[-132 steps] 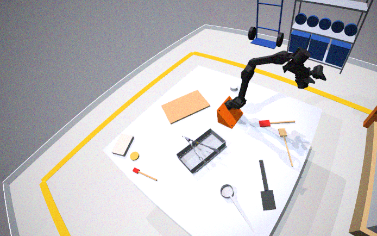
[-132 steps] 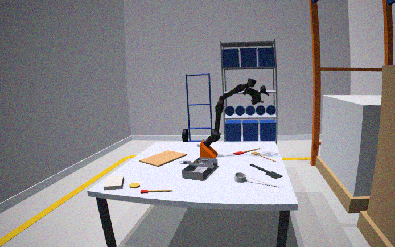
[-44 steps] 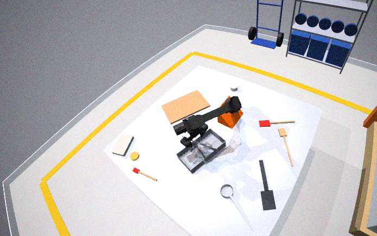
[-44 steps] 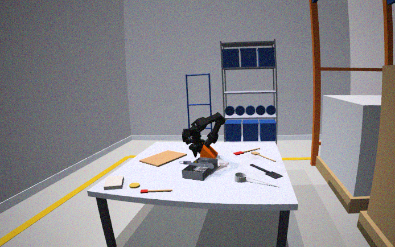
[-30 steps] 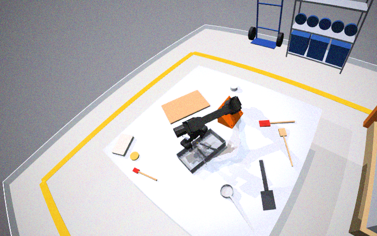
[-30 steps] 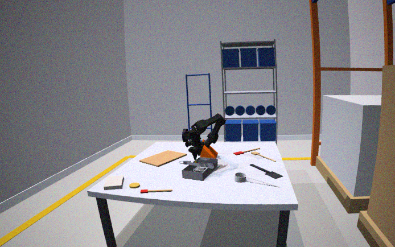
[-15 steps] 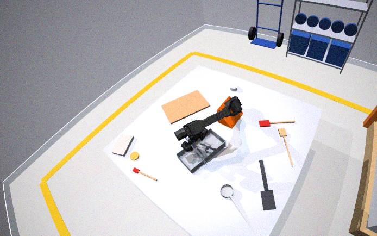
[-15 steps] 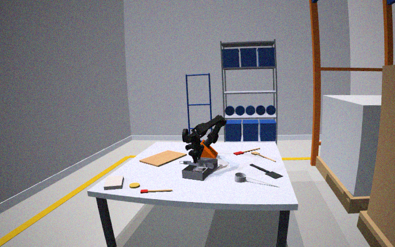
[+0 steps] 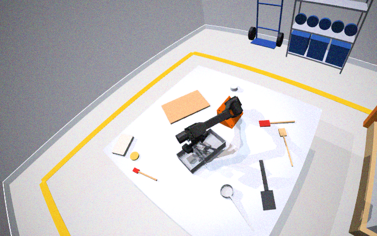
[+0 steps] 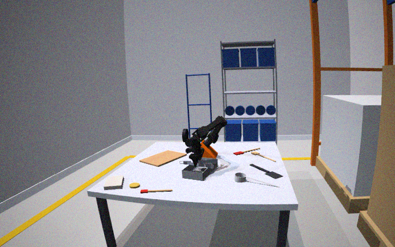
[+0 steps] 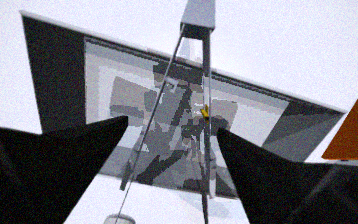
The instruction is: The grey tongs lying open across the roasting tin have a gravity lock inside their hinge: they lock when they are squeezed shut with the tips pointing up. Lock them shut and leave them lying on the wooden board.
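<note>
My gripper tip is 2 cm past the grey roasting tin, 2 cm to the right of it and 3 cm above it. From my gripper tip the other things lie so: wooden board: 25 cm behind, 39 cm to the right, 6 cm below; then yellow disc: 33 cm ahead, 33 cm to the right, 5 cm below; then dark turner: 8 cm behind, 49 cm to the left, 6 cm below.
</note>
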